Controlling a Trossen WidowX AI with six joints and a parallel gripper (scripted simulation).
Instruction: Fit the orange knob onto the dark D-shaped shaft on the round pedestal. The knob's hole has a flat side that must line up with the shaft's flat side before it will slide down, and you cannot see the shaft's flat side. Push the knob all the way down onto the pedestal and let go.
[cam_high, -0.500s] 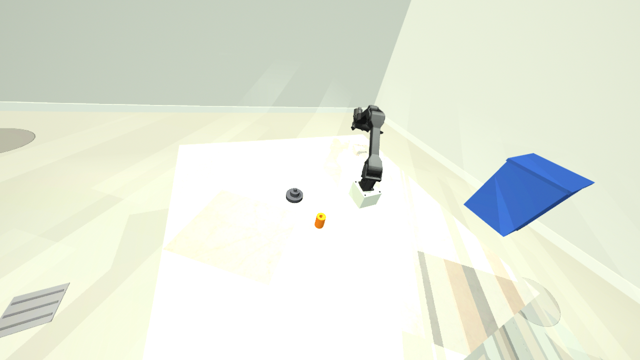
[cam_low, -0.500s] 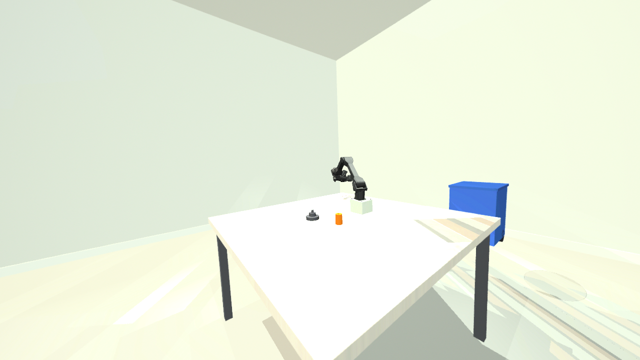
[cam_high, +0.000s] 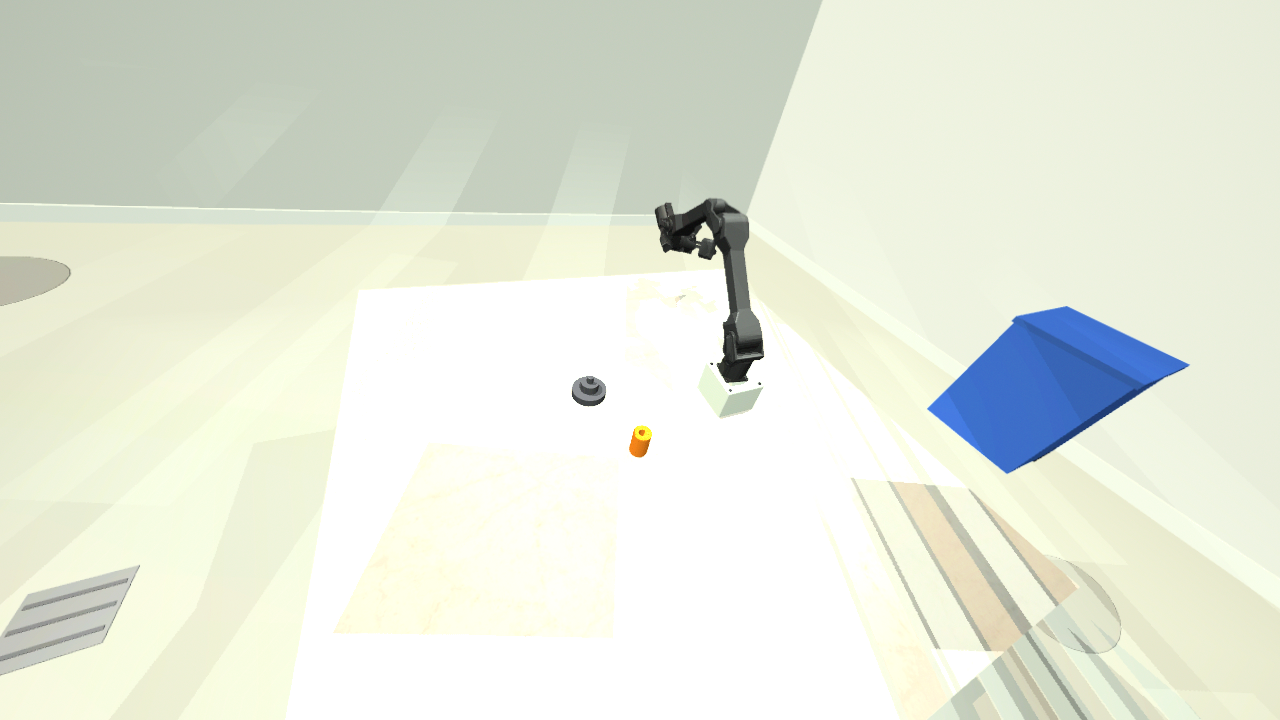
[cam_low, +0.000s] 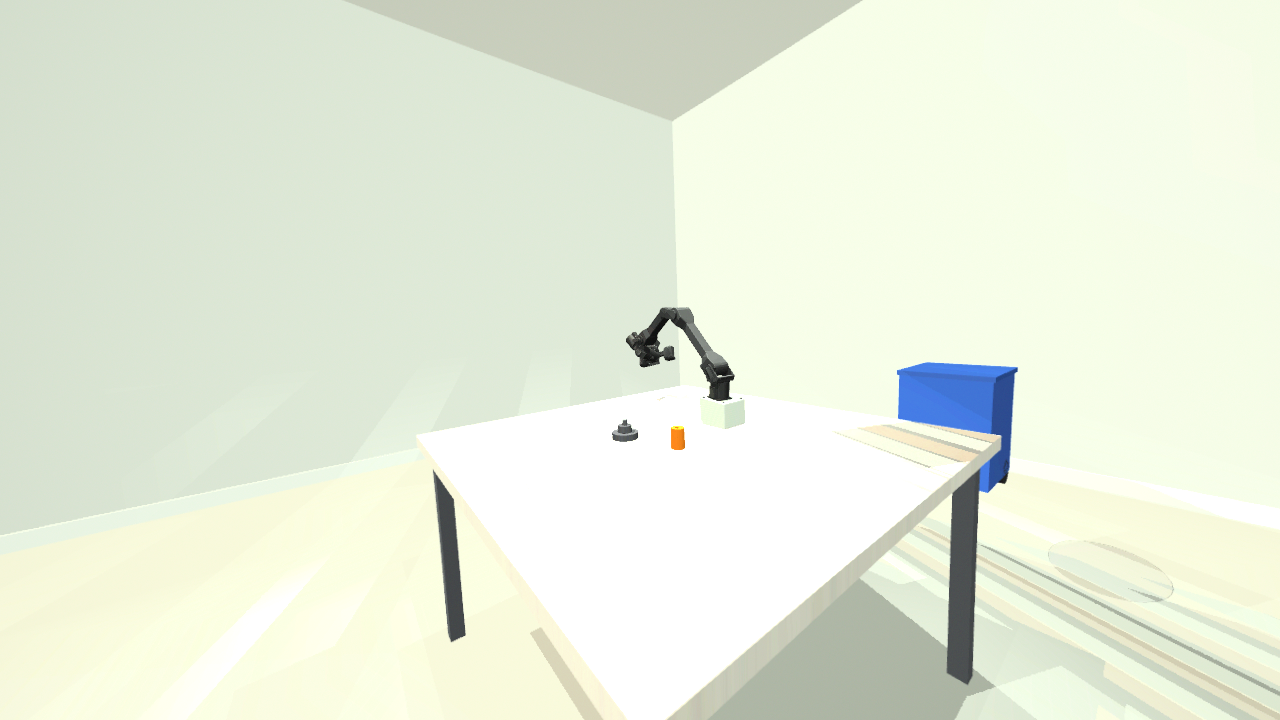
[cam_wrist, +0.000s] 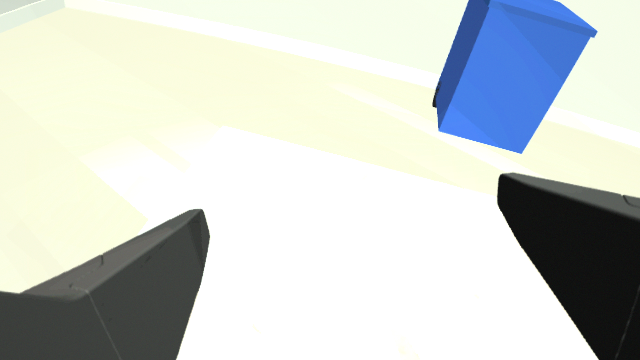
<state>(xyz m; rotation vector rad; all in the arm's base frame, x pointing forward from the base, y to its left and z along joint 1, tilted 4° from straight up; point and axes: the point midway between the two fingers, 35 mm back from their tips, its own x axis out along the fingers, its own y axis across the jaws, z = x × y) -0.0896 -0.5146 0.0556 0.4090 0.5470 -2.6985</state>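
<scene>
My gripper tip is 650 mm to the right of the orange knob, 390 mm short of it and 140 mm above it. Round my gripper tip: round pedestal: 470 mm to the left, 470 mm ahead, 140 mm below.
</scene>
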